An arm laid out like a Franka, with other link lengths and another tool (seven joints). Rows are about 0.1 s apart.
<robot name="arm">
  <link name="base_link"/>
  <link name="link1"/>
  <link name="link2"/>
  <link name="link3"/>
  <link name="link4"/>
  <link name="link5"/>
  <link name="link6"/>
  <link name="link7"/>
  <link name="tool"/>
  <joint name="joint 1" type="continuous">
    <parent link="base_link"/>
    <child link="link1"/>
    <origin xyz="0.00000 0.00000 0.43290" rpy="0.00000 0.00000 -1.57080"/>
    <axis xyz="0 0 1"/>
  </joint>
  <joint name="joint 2" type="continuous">
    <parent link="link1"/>
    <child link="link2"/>
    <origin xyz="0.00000 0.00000 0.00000" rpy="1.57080 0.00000 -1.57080"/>
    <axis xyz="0 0 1"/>
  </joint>
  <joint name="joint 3" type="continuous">
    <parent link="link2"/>
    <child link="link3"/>
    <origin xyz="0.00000 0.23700 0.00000" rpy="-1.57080 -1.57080 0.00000"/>
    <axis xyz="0 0 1"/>
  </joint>
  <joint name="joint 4" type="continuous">
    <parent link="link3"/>
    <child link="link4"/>
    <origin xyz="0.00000 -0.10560 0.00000" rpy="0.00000 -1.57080 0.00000"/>
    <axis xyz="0 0 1"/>
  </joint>
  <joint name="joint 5" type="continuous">
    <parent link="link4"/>
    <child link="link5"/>
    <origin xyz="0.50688 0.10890 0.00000" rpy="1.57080 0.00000 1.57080"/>
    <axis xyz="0 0 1"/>
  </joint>
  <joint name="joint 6" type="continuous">
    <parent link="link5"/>
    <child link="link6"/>
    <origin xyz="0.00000 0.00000 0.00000" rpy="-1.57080 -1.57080 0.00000"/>
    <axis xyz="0 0 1"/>
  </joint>
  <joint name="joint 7" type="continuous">
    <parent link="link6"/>
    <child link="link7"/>
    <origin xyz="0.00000 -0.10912 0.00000" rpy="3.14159 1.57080 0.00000"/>
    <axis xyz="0 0 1"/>
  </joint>
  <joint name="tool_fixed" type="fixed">
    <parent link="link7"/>
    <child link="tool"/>
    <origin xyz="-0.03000 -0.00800 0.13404" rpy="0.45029 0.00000 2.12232"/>
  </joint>
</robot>
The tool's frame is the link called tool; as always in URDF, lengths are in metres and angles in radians. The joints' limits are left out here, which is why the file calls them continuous.
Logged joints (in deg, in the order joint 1, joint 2, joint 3, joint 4, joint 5, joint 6, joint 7), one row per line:
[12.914, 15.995, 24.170, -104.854, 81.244, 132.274, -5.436]
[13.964, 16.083, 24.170, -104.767, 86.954, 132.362, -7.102]
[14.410, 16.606, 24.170, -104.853, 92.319, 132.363, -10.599]
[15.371, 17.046, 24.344, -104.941, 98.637, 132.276, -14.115]
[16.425, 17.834, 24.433, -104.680, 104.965, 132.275, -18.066]
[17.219, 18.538, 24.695, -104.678, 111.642, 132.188, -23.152]
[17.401, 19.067, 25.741, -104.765, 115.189, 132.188, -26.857]
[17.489, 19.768, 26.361, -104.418, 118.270, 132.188, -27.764]
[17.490, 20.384, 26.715, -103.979, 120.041, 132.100, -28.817]
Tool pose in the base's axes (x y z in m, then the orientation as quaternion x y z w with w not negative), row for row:
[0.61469, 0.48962, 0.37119, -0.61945, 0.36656, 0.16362, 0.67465]
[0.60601, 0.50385, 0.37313, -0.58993, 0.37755, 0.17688, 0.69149]
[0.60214, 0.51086, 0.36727, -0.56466, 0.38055, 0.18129, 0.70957]
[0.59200, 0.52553, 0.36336, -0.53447, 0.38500, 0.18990, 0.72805]
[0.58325, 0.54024, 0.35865, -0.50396, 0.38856, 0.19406, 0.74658]
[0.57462, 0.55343, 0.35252, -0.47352, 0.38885, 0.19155, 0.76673]
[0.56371, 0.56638, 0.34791, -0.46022, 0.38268, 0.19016, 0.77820]
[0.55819, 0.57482, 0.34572, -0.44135, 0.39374, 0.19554, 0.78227]
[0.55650, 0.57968, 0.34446, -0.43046, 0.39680, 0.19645, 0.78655]
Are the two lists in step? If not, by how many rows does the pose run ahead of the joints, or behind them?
They are in step.
